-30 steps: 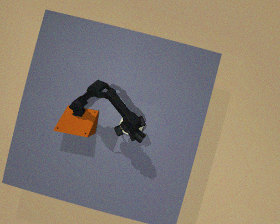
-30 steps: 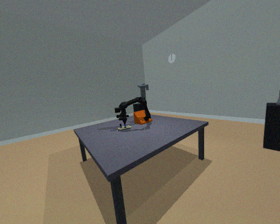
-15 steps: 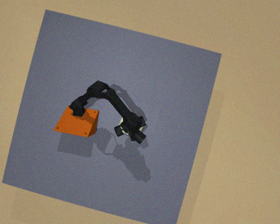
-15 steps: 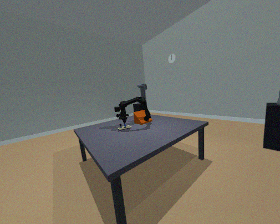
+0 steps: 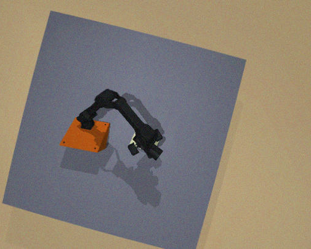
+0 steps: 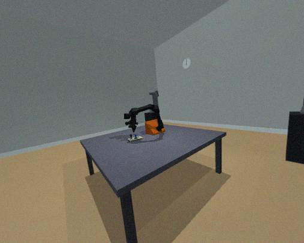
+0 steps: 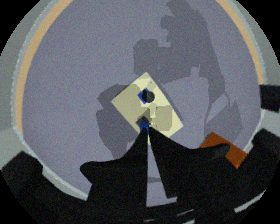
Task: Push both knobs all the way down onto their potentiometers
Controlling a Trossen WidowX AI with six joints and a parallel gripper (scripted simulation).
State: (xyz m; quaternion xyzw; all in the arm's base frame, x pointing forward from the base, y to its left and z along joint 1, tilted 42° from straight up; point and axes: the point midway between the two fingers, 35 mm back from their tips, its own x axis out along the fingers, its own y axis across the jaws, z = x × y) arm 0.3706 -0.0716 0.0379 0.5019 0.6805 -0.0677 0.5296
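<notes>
Right now the black knob is 2 cm ahead of my gripper tip, 4 cm to the right of it and 4 cm below it. Also, from my gripper tip: blue knob (1 cm behind, 1 cm to the left, 5 cm below).
</notes>
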